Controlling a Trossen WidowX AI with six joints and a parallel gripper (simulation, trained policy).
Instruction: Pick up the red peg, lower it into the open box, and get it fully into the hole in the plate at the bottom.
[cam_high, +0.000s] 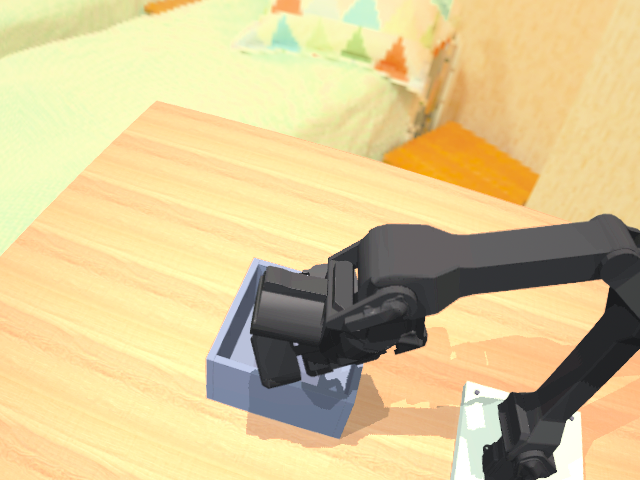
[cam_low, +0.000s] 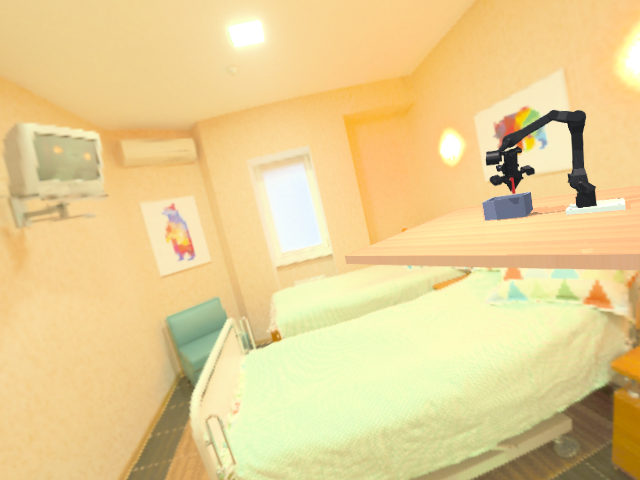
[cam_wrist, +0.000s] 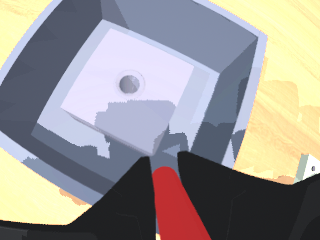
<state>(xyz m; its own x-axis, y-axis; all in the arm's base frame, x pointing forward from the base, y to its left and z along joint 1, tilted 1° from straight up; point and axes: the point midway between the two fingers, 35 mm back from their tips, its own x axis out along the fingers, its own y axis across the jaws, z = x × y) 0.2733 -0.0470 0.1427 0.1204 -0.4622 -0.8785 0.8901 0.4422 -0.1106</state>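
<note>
My gripper tip is 40 mm short of the pale plate, 60 mm to the left of it and 80 mm above it. Round my gripper tip: red peg (10 mm behind, 20 mm to the left, 20 mm above); blue-grey box (40 mm ahead, 60 mm to the right, 100 mm below).
</note>
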